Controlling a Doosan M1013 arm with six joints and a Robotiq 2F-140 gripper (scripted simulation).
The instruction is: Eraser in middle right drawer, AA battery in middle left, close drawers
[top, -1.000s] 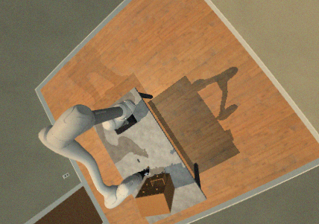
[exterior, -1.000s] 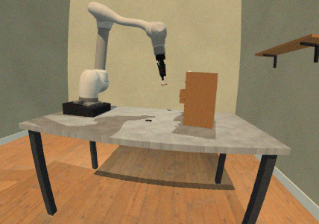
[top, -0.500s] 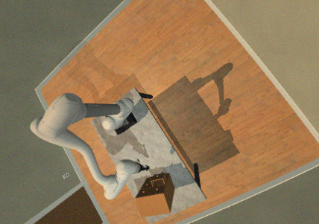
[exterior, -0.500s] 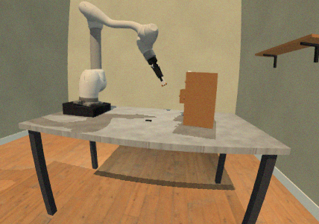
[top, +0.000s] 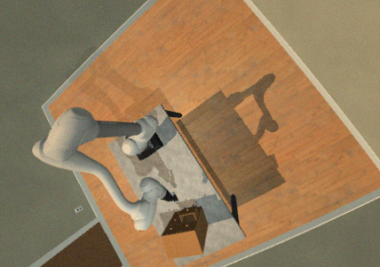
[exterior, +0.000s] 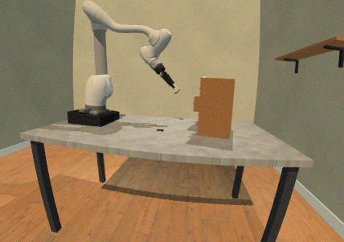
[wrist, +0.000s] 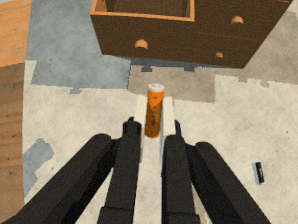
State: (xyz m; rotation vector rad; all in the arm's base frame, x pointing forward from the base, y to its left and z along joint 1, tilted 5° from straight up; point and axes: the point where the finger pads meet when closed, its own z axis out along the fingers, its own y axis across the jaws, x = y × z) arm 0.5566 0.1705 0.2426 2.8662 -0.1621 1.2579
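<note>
My hand is 20 mm short of the orange AA battery and 20 mm above it. From my hand the other things lie so: eraser 300 mm ahead, 140 mm below, 120 mm to the right.
</note>
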